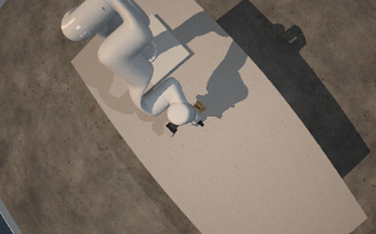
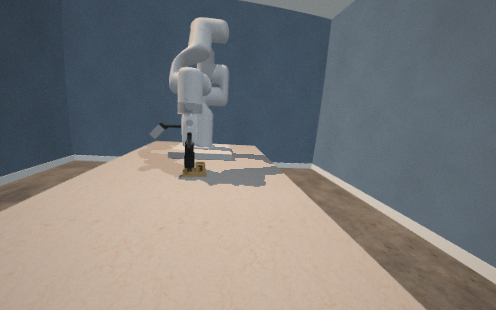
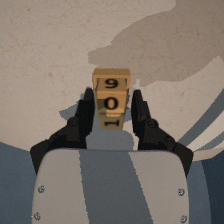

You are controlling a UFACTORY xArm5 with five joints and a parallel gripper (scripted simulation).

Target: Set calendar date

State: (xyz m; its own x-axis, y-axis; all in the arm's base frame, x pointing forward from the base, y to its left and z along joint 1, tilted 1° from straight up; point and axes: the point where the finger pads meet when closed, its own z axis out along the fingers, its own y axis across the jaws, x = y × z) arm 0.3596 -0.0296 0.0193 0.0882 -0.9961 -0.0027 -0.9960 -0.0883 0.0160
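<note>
Right now my hand is 40 mm above the wooden calendar tray and 20 mm to the right of it.
</note>
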